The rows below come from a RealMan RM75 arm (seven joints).
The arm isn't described. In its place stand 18 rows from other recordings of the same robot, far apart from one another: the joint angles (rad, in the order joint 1, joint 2, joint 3, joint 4, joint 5, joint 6, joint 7), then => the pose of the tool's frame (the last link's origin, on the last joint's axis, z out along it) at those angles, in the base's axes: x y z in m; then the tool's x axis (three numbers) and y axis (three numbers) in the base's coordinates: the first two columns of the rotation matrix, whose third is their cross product.
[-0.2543 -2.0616 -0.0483 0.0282 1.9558 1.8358 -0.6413] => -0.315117, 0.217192, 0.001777, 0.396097, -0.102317, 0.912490, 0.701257, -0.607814, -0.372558
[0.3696 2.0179 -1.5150 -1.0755 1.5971 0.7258 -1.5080] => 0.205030, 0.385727, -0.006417, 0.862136, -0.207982, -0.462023, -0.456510, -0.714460, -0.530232
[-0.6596 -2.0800 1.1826 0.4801 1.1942 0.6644 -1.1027] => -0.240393, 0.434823, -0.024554, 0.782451, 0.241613, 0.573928, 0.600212, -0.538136, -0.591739
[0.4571 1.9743 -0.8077 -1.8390 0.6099 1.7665 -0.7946] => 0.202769, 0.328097, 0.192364, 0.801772, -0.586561, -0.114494, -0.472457, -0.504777, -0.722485
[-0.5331 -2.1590 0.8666 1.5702 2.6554 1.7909 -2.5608] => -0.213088, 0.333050, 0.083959, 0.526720, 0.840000, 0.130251, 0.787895, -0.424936, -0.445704
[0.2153 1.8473 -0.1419 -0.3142 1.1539 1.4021 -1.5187] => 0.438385, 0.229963, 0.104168, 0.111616, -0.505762, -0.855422, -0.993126, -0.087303, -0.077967
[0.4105 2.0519 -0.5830 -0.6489 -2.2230 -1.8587 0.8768] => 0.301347, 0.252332, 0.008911, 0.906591, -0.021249, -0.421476, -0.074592, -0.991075, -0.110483
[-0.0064 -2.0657 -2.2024 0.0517 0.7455 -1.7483 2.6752] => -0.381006, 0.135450, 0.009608, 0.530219, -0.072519, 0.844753, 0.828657, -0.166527, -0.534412
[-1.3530 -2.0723 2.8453 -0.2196 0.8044 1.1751 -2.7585] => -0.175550, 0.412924, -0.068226, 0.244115, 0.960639, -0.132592, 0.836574, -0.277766, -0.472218
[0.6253 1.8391 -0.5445 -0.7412 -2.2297 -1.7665 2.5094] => 0.275335, 0.354350, 0.114520, 0.133344, -0.932543, -0.335533, -0.970417, -0.191611, 0.146888
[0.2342 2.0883 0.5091 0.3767 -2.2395 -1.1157 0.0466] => 0.316155, 0.254268, -0.087162, 0.707506, -0.110813, -0.697966, -0.686560, -0.341920, -0.641659
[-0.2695 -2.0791 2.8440 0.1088 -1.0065 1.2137 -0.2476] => -0.360888, 0.243174, -0.060551, 0.741349, 0.171432, 0.648855, 0.658777, -0.370458, -0.654808
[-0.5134 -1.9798 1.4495 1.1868 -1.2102 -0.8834 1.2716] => -0.163977, 0.408579, 0.013849, 0.963059, 0.130109, 0.235774, 0.242912, -0.797648, -0.552043
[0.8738 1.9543 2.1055 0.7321 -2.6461 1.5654 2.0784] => 0.230145, 0.391816, 0.021793, -0.751163, 0.564114, -0.342826, 0.510863, 0.825684, 0.239300
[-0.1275 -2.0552 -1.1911 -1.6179 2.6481 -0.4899 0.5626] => -0.152626, 0.325471, -0.036817, 0.961316, 0.165506, 0.220182, 0.274802, -0.631045, -0.725442
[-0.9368 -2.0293 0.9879 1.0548 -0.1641 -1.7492 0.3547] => -0.185274, 0.402384, 0.060895, 0.349524, 0.924887, -0.149724, 0.693296, -0.362803, -0.622668
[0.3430 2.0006 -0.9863 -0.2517 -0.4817 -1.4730 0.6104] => 0.332369, 0.315940, 0.095936, 0.514237, 0.350840, -0.782606, -0.758798, -0.239185, -0.605819
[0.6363 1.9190 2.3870 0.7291 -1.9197 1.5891 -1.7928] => 0.230236, 0.379050, 0.071544, 0.902651, -0.089953, -0.420867, -0.226024, -0.931277, -0.285720
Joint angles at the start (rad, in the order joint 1, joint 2, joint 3, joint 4, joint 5, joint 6, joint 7):
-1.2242, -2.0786, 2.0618, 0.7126, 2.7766, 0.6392, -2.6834
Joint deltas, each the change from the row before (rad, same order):
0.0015, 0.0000, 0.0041, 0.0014, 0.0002, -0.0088, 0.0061
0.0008, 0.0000, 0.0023, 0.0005, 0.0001, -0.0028, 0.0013
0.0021, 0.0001, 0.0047, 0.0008, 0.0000, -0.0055, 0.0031
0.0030, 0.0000, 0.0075, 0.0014, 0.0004, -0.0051, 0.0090
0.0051, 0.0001, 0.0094, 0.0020, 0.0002, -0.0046, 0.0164
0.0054, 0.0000, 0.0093, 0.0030, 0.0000, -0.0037, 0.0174
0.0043, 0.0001, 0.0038, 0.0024, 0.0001, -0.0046, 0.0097
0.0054, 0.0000, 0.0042, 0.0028, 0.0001, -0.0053, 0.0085
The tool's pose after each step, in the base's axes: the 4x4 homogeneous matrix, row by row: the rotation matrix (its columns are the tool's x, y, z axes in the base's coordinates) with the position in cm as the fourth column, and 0 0 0 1 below. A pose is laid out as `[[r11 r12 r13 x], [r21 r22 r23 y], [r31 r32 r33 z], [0 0 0 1]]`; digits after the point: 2 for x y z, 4 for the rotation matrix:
[[0.8799 -0.4038 -0.2505 -3.51], [-0.1314 -0.7134 0.6884 45.12], [-0.4566 -0.5728 -0.6807 -11.63], [0 0 0 1]]
[[0.8791 -0.4067 -0.2484 -3.51], [-0.1351 -0.7125 0.6886 45.10], [-0.4570 -0.5718 -0.6813 -11.66], [0 0 0 1]]
[[0.8774 -0.4126 -0.2448 -3.54], [-0.1421 -0.7109 0.6888 45.06], [-0.4582 -0.5696 -0.6824 -11.72], [0 0 0 1]]
[[0.8718 -0.4256 -0.2424 -3.61], [-0.1545 -0.7086 0.6885 44.98], [-0.4648 -0.5628 -0.6835 -11.82], [0 0 0 1]]
[[0.8623 -0.4449 -0.2418 -3.79], [-0.1714 -0.7058 0.6874 44.87], [-0.4764 -0.5513 -0.6849 -11.93], [0 0 0 1]]
[[0.8521 -0.4644 -0.2413 -3.95], [-0.1889 -0.7029 0.6857 44.74], [-0.4880 -0.5388 -0.6867 -12.06], [0 0 0 1]]
[[0.8477 -0.4738 -0.2384 -4.04], [-0.1989 -0.7007 0.6852 44.68], [-0.4917 -0.5334 -0.6883 -12.12], [0 0 0 1]]
[[0.8441 -0.4818 -0.2354 -4.15], [-0.2081 -0.6989 0.6843 44.60], [-0.4942 -0.5286 -0.6902 -12.19], [0 0 0 1]]

